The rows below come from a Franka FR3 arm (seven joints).
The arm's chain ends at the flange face. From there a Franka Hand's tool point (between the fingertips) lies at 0.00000 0.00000 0.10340 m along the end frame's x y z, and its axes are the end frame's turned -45 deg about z.
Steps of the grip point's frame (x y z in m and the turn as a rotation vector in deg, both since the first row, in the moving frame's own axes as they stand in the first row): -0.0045, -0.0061, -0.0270, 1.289, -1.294, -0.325; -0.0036, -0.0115, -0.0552, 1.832, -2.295, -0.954
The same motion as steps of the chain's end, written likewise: -0.0042, -0.0011, -0.0269, -0.004, -1.826, -0.325; -0.0054, -0.0062, -0.0551, -0.327, -2.918, -0.954
